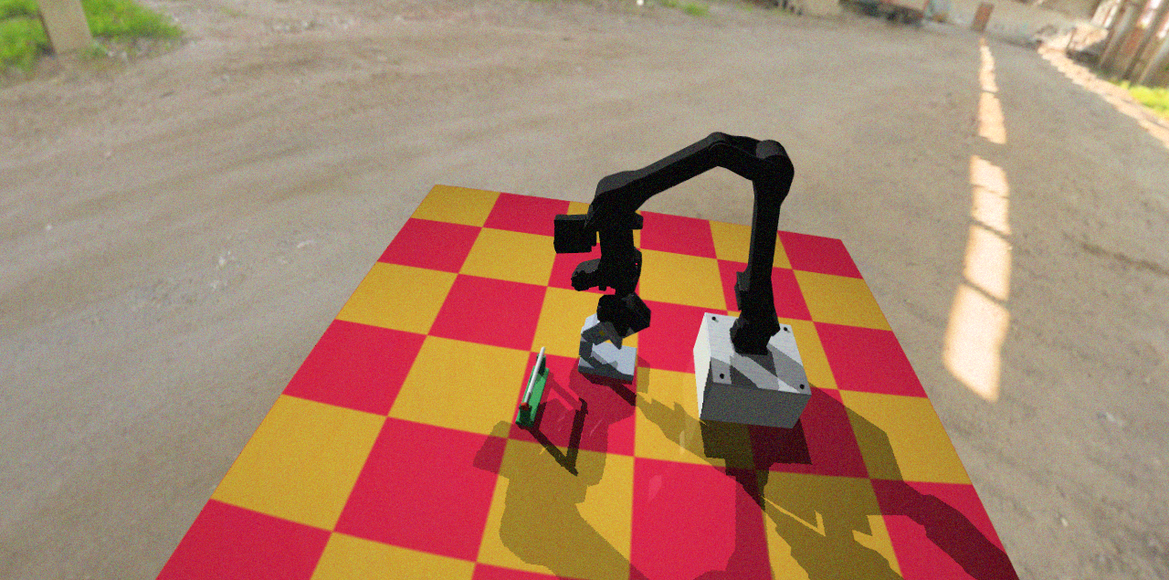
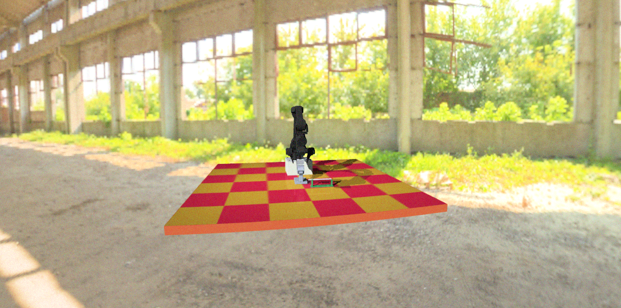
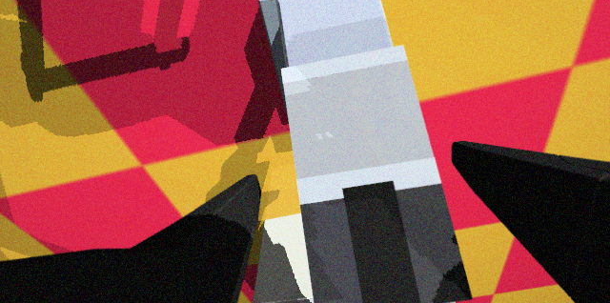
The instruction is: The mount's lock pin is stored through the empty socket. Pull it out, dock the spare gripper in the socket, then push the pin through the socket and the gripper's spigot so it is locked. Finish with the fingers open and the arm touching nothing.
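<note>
Right now my gripper tip is 10 mm short of the spare gripper. From my gripper tip the other things lie so: green cradle 160 mm ahead, 100 mm to the left, 100 mm below; then grey mount 70 mm below, 40 mm ahead.
</note>
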